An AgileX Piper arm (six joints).
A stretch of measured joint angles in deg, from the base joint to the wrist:
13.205 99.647 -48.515 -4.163 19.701 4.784
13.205 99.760 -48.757 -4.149 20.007 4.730
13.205 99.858 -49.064 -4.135 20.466 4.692
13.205 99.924 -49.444 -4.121 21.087 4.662
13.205 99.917 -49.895 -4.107 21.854 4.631
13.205 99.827 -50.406 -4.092 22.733 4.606
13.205 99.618 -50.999 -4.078 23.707 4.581
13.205 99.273 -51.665 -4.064 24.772 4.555
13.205 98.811 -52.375 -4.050 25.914 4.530
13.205 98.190 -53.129 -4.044 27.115 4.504
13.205 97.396 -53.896 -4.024 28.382 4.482
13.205 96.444 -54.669 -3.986 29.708 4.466
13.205 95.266 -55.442 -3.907 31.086 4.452
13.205 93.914 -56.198 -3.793 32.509 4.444
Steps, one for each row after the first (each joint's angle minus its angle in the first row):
0.000 0.113 -0.242 0.014 0.306 -0.054
0.000 0.211 -0.549 0.028 0.765 -0.092
0.000 0.277 -0.929 0.042 1.386 -0.122
0.000 0.270 -1.380 0.056 2.153 -0.153
0.000 0.180 -1.891 0.071 3.032 -0.178
0.000 -0.029 -2.484 0.085 4.006 -0.203
0.000 -0.374 -3.150 0.099 5.071 -0.229
0.000 -0.836 -3.860 0.113 6.213 -0.254
0.000 -1.457 -4.614 0.119 7.414 -0.280
0.000 -2.251 -5.381 0.139 8.681 -0.302
0.000 -3.203 -6.154 0.177 10.007 -0.318
0.000 -4.381 -6.927 0.256 11.385 -0.332
0.000 -5.733 -7.683 0.370 12.808 -0.340

